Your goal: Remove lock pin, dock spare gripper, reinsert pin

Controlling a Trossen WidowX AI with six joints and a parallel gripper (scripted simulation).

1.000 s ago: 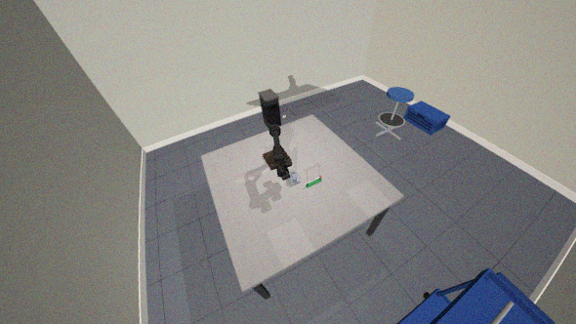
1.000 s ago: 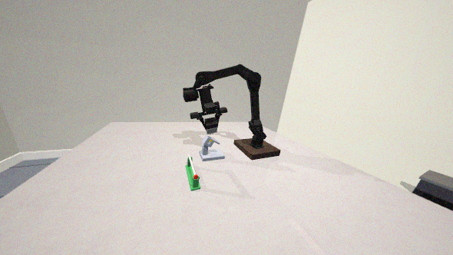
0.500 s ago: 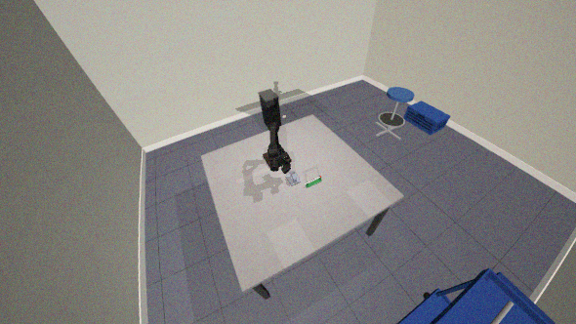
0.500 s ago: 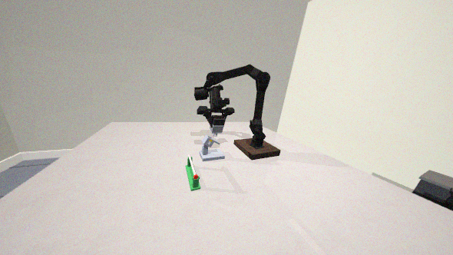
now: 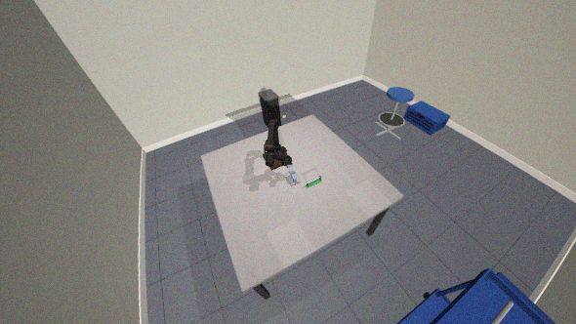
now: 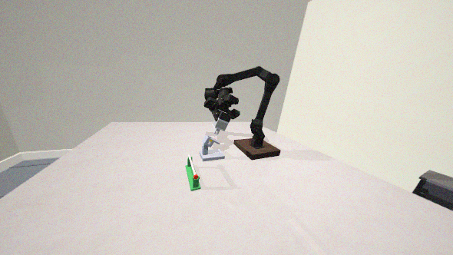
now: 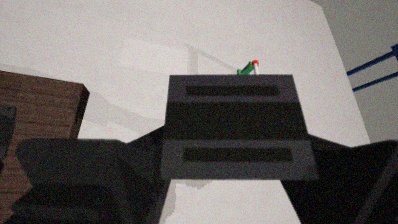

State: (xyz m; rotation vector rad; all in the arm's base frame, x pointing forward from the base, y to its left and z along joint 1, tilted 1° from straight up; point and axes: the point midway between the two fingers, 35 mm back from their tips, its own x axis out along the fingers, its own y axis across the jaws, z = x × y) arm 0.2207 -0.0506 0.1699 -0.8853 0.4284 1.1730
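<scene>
Right now the green pin rest is 17 cm ahead of my gripper tip, 15 cm below it and 10 cm to the left of it. The rest, counted from my gripper tip: spare gripper 1 cm to the right; socket 12 cm below, 5 cm ahead, 1 cm to the right.
</scene>
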